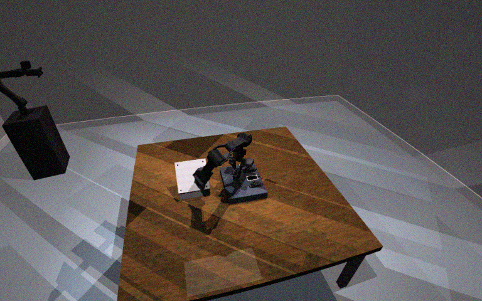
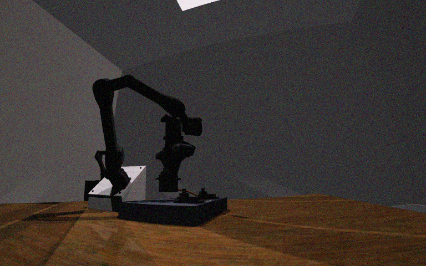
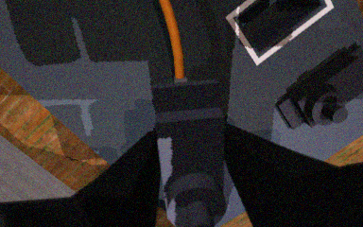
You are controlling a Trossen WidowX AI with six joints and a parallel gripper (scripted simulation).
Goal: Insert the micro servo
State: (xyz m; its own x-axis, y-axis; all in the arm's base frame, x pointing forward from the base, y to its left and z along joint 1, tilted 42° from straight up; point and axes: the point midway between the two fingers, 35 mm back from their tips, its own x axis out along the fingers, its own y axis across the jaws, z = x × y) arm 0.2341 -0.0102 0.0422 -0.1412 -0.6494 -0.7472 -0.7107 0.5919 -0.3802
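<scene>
My gripper tip is now 100 mm above the dark grey robot deck and 10 mm past it.
</scene>
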